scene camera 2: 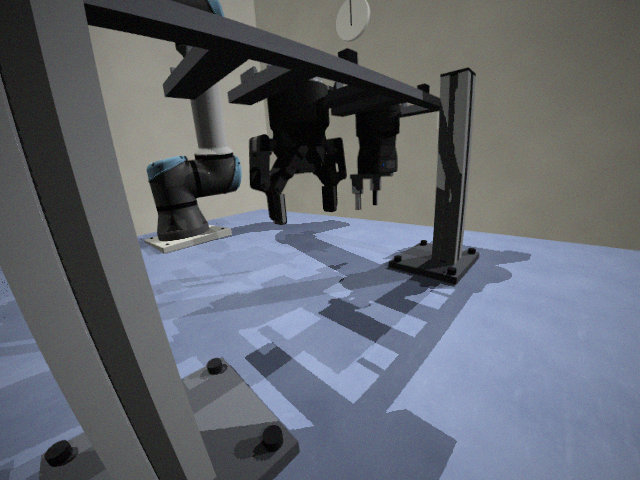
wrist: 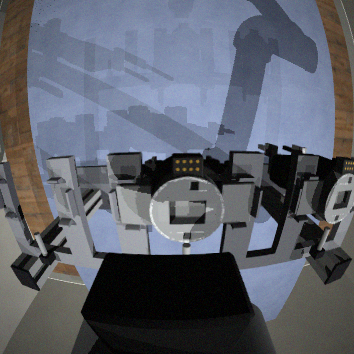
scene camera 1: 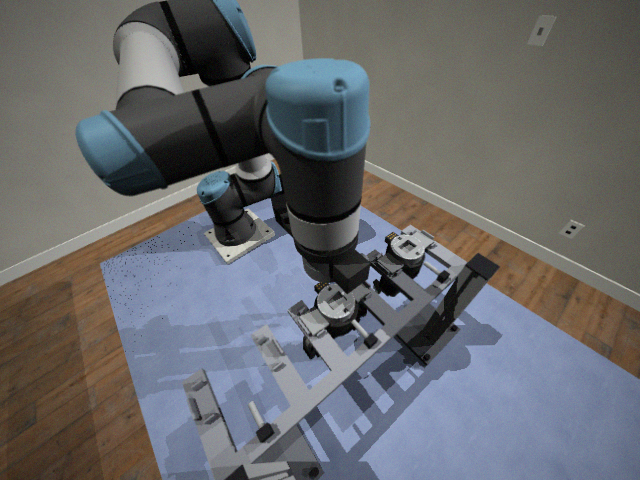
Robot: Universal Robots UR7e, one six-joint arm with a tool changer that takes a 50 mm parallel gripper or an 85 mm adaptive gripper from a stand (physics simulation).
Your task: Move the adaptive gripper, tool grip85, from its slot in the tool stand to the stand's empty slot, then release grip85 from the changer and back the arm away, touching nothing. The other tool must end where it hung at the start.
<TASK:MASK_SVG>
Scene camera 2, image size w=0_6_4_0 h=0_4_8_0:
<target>adaptive gripper grip85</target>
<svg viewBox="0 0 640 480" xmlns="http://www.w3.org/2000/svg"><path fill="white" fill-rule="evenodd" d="M321 77L316 76L268 97L270 128L273 131L273 139L263 134L252 137L249 140L250 187L266 194L269 217L273 220L274 224L287 224L285 195L281 193L288 180L294 174L313 173L324 185L322 186L323 210L325 212L335 212L337 210L337 185L347 177L342 138L326 139L325 131L329 126L328 92L334 89L332 86L322 83ZM274 152L277 159L270 170L270 156L272 152Z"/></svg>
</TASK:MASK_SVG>
